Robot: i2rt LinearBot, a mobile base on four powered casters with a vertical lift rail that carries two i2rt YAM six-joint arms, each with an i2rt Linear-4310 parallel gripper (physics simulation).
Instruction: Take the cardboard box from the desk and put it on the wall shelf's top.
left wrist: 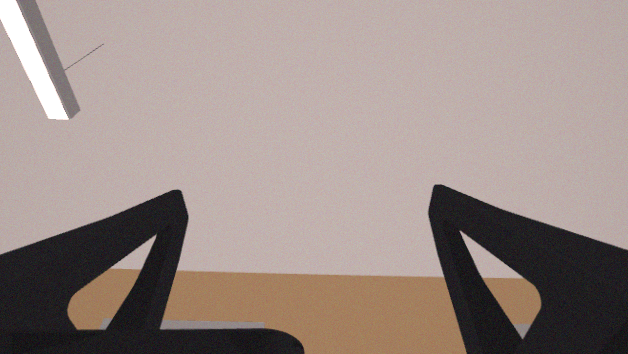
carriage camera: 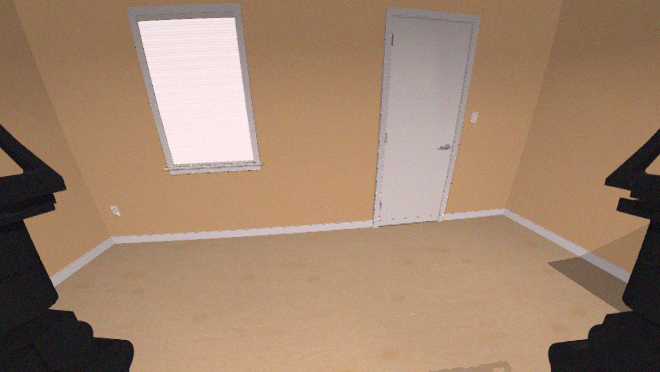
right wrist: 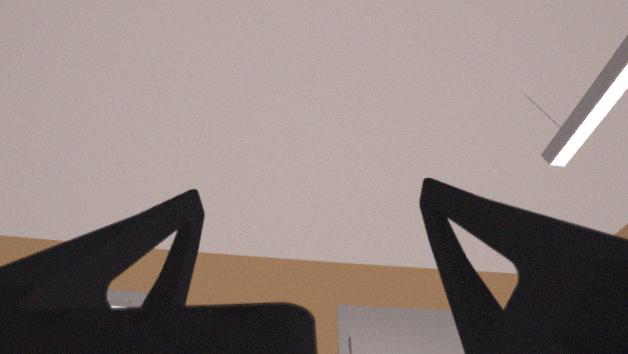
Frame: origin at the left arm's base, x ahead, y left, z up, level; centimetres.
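Seen in the pictures: left gripper, fingertip midpoint: (left wrist: 307,201); right gripper, fingertip midpoint: (right wrist: 311,196).
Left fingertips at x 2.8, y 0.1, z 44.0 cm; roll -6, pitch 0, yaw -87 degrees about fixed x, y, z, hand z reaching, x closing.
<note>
A point is followed by its place in that frame.
The cardboard box, the desk and the wall shelf do not show in these views. My left gripper (left wrist: 307,201) {x 2.8, y 0.1, z 44.0 cm} is open and empty, its two black fingers spread wide against the ceiling in the left wrist view. My right gripper (right wrist: 311,196) {x 4.0, y -66.7, z 43.3 cm} is open and empty, also pointing up toward the ceiling in the right wrist view. In the carriage camera, parts of the black arms and grippers show at the left and right edges, with their fingertips only partly in the picture.
A white door (carriage camera: 420,120) {x 190.1, y -119.6, z 34.4 cm} and a bright window (carriage camera: 197,92) {x 165.0, y 83.5, z 62.5 cm} are in the far orange wall (carriage camera: 315,125) {x 178.5, y -16.3, z 31.0 cm}. White baseboard (carriage camera: 250,232) {x 167.2, y 59.8, z -79.8 cm} runs along the floor (carriage camera: 310,305) {x 84.4, y -15.8, z -84.5 cm}. Shadows fall at the lower right. A ceiling lamp (left wrist: 42,65) (right wrist: 592,110) hangs above.
</note>
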